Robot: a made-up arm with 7 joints.
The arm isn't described. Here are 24 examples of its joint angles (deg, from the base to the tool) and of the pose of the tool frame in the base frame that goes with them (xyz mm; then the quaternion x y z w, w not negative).
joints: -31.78 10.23 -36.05 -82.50 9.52 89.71 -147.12
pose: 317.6 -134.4 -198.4 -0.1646 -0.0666 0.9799 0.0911
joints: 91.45 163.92 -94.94 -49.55 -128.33 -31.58 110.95
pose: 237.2 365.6 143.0 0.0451 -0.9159 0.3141 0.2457
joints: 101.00 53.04 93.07 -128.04 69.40 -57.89 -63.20
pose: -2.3 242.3 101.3 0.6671 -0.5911 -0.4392 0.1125
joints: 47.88 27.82 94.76 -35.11 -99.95 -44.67 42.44
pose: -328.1 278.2 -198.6 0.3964 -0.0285 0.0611 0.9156
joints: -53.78 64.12 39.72 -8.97 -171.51 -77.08 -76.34
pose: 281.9 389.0 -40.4 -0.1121 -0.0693 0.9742 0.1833
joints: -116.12 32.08 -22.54 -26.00 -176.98 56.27 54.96
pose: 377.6 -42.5 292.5 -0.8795 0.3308 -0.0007 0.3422
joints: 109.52 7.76 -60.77 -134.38 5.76 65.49 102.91
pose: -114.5 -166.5 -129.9 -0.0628 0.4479 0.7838 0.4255
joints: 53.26 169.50 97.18 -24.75 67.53 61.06 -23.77
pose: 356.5 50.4 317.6 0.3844 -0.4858 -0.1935 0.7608
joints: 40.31 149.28 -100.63 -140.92 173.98 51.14 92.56
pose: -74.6 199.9 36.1 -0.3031 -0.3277 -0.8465 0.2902
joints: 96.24 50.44 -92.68 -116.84 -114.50 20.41 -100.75
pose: -276.8 -116.9 1.5 -0.1280 0.4299 0.8702 0.2040
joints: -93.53 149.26 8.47 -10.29 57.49 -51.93 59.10
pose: -310.8 338.1 147.2 -0.1930 0.7911 -0.0305 0.5797
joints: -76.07 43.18 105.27 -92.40 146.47 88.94 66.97
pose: 140.6 345.1 16.7 -0.8226 -0.3535 -0.4381 0.0804
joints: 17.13 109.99 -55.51 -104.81 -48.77 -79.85 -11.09
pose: 73.8 297.3 -143.0 -0.4661 -0.2491 -0.8359 0.1485
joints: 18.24 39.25 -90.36 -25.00 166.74 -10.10 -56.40
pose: -149.5 213.5 -403.0 0.2273 0.1000 0.1875 0.9504
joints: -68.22 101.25 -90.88 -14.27 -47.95 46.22 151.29
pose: 120.1 453.4 112.9 0.6768 -0.6692 0.1978 0.2345
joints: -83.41 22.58 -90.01 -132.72 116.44 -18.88 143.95
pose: 140.2 -183.9 -84.2 -0.3336 0.6413 0.3952 0.5668
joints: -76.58 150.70 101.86 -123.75 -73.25 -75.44 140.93
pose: -276.0 -26.6 9.6 -0.7610 0.4987 0.3345 0.2455
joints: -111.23 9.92 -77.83 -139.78 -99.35 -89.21 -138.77
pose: 56.9 -213.0 -8.1 0.1508 -0.1148 -0.8322 0.5211
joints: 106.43 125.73 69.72 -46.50 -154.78 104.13 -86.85
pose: 242.1 394.1 2.3 -0.4603 -0.4449 -0.2944 0.7096
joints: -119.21 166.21 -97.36 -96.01 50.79 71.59 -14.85
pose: -56.0 354.4 56.7 0.4096 -0.1871 0.2603 0.8541
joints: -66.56 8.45 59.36 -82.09 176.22 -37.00 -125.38
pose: 372.3 141.3 22.8 -0.3922 -0.6449 0.5605 0.3408
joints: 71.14 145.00 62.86 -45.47 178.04 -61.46 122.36
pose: 374.3 237.0 136.9 0.7895 0.3957 -0.3450 0.3179
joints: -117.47 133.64 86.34 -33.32 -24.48 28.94 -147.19
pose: -269.8 391.1 2.8 0.6640 -0.1147 0.3799 0.6338
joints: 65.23 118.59 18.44 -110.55 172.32 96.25 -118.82
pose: 194.0 239.5 -87.9 -0.6392 -0.1841 -0.5520 0.5027
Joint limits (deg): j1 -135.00..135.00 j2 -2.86..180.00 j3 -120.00..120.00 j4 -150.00..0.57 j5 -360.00..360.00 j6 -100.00..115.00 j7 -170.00..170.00
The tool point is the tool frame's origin. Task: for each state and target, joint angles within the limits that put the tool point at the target. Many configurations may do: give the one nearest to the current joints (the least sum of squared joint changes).
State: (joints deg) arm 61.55 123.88 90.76 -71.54 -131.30 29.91 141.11
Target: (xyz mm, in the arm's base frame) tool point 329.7 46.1 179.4
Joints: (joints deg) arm 64.41 142.95 88.94 -90.45 -131.30 29.91 141.11
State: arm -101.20 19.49 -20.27 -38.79 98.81 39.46 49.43
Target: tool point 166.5 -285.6 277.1
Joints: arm -124.16 5.66 -22.57 -66.76 98.81 39.46 49.43
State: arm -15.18 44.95 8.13 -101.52 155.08 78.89 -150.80
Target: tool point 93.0 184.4 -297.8
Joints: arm 29.40 36.23 -0.50 -96.33 155.08 78.89 -150.80
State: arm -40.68 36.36 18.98 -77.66 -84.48 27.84 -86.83
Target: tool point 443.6 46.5 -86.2
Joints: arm -53.67 17.62 9.66 -52.83 -84.48 27.84 -86.83
